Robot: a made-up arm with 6 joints. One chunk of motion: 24 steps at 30 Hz.
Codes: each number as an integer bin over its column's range. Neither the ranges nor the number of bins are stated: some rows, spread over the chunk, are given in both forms.
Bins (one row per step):
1: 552 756 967 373 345 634
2: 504 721 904 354 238 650
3: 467 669 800 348 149 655
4: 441 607 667 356 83 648
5: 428 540 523 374 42 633
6: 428 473 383 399 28 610
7: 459 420 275 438 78 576
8: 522 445 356 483 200 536
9: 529 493 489 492 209 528
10: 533 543 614 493 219 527
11: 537 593 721 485 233 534
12: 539 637 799 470 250 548
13: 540 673 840 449 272 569
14: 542 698 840 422 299 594
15: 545 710 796 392 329 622
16: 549 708 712 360 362 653
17: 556 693 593 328 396 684
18: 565 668 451 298 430 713
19: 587 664 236 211 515 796
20: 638 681 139 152 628 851
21: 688 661 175 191 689 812
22: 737 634 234 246 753 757
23: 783 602 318 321 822 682
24: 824 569 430 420 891 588
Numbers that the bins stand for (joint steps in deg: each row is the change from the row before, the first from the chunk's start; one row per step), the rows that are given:
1: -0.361 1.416 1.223 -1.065 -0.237 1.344
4: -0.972 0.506 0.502 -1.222 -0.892 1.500
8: -0.526 -0.483 -0.245 -0.052 -0.599 0.256
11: -0.444 0.421 0.632 -0.034 -0.517 0.233
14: -0.416 1.062 0.918 -0.614 -0.352 0.900
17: -0.339 1.032 0.325 -1.479 -0.109 1.900
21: 0.388 0.836 -0.680 -2.741 0.624 3.322
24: 1.137 0.274 -0.067 -0.632 1.130 0.833
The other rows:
2: -0.625 1.203 1.072 -1.240 -0.504 1.522
3: -0.829 0.885 0.822 -1.295 -0.727 1.578
5: -1.044 0.097 0.156 -1.056 -0.995 1.333
6: -1.044 -0.312 -0.180 -0.826 -1.030 1.078
7: -0.873 -0.635 -0.439 -0.466 -0.905 0.700
9: -0.488 -0.190 0.075 0.031 -0.577 0.167
10: -0.466 0.116 0.375 0.040 -0.552 0.156
12: -0.433 0.690 0.820 -0.172 -0.474 0.389
13: -0.427 0.909 0.918 -0.365 -0.419 0.622
15: -0.399 1.135 0.812 -0.890 -0.277 1.211
16: -0.377 1.123 0.611 -1.185 -0.194 1.556
18: -0.289 0.879 -0.017 -1.756 -0.024 2.222
19: -0.168 0.854 -0.533 -2.557 0.189 3.144
20: 0.113 0.958 -0.766 -3.100 0.472 3.756
22: 0.658 0.671 -0.538 -2.235 0.784 2.711
23: 0.911 0.476 -0.336 -1.544 0.957 1.878

